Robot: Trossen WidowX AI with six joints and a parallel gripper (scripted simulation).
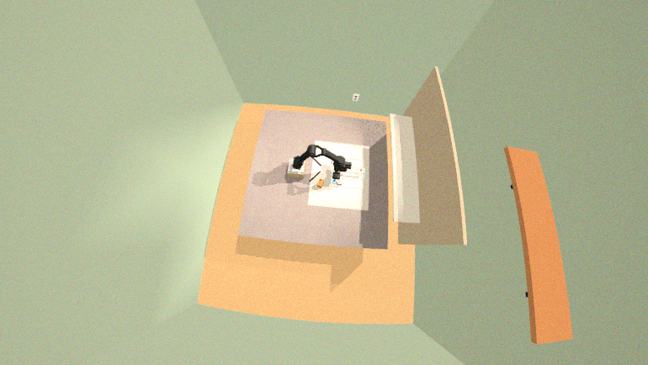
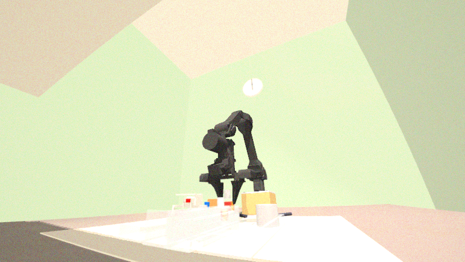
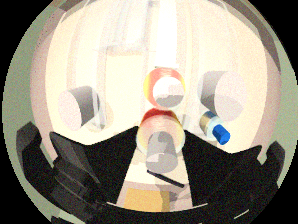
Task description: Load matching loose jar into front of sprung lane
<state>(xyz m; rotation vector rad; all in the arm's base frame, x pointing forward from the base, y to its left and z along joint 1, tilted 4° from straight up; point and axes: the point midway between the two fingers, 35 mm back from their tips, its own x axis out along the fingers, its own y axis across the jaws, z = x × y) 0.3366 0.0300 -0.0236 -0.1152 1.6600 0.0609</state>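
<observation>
Right now my gripper tip is 140 mm short of the clear sprung lane, 40 mm to the right of it and 40 mm above it. Also, from my gripper tip: red mark: 220 mm ahead, 60 mm to the left, 20 mm above; then white pusher plate: 150 mm ahead, 50 mm to the left, 10 mm below.
</observation>
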